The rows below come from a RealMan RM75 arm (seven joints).
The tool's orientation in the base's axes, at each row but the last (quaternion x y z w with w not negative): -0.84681 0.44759 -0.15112 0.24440; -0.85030 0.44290 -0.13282 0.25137; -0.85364 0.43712 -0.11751 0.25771; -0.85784 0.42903 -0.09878 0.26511
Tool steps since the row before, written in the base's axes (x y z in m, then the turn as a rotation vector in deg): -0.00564 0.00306 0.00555 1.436 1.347 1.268; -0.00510 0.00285 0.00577 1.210 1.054 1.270; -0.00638 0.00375 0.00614 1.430 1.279 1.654; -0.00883 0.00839 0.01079 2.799 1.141 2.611
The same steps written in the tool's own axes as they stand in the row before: -0.00546 -0.00066 -0.00646 -0.278 -2.325 -0.002; -0.00524 -0.00102 -0.00624 -0.168 -2.030 -0.195; -0.00694 -0.00078 -0.00661 -0.229 -2.499 -0.348; -0.01265 -0.00391 -0.00946 0.663 -3.883 -0.660
